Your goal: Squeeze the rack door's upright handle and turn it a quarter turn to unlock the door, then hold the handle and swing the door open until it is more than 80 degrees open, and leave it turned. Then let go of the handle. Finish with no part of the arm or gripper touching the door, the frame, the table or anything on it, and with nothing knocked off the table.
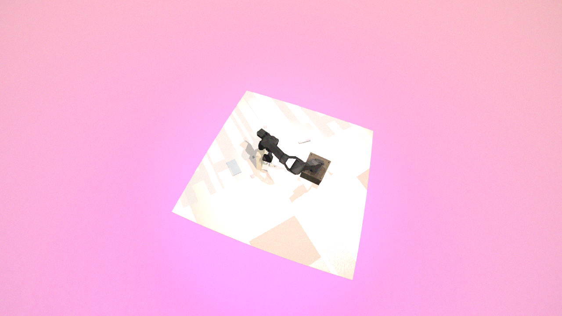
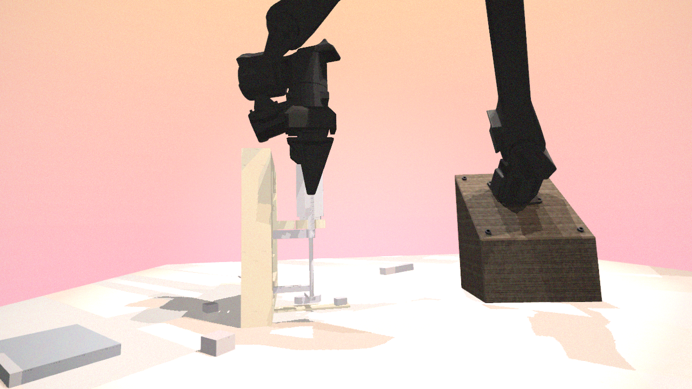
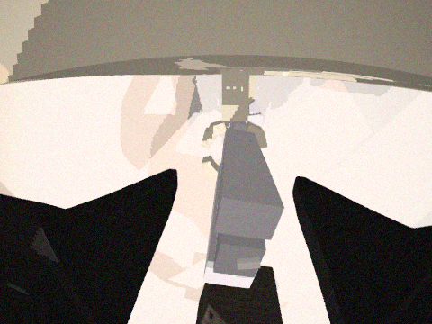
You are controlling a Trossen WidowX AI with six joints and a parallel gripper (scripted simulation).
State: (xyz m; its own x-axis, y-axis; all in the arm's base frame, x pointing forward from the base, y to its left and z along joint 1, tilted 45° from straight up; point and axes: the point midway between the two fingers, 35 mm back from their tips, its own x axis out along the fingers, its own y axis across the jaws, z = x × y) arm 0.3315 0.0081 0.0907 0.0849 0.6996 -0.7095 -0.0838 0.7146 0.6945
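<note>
Now: the grey upright handle 10 mm to the right of my gripper tip and 30 mm below it. Also, from my gripper tip: flat grey slab (250 mm ahead, 120 mm to the left, 150 mm below); then grey bar (180 mm behind, 330 mm to the right, 150 mm below).
</note>
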